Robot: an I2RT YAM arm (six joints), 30 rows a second.
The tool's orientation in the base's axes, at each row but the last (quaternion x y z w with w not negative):
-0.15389 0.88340 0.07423 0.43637
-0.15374 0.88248 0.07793 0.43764
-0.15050 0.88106 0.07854 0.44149
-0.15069 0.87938 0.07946 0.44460
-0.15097 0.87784 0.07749 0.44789
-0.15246 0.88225 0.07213 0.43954
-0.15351 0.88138 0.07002 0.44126
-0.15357 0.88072 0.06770 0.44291
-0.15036 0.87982 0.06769 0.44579
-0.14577 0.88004 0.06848 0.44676
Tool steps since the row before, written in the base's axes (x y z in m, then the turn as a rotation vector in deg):
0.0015 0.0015 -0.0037 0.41 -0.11 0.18
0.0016 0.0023 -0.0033 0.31 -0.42 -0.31
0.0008 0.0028 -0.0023 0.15 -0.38 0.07
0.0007 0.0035 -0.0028 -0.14 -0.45 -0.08
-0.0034 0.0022 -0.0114 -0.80 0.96 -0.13
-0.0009 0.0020 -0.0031 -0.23 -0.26 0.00
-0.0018 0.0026 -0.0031 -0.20 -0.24 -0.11
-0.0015 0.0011 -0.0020 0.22 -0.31 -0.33
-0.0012 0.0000 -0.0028 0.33 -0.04 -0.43
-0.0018 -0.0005 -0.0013 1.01 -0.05 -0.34
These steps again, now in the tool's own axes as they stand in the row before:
0.0018 0.0009 0.0038 -0.35 -0.24 0.17
0.0012 0.0016 0.0038 0.16 -0.50 0.31
0.0008 0.0024 0.0027 -0.07 -0.41 -0.03
0.0012 0.0030 0.0031 0.23 -0.38 -0.18
0.0107 0.0032 0.0047 0.36 1.17 -0.27
0.0026 0.0022 0.0017 0.18 -0.17 -0.24
0.0029 0.0031 0.0012 0.25 -0.16 -0.15
0.0022 0.0016 0.0003 0.21 -0.36 0.29
0.0029 0.0004 0.0007 0.17 -0.14 0.50
0.0022 0.0001 -0.0007 -0.28 -0.37 0.96

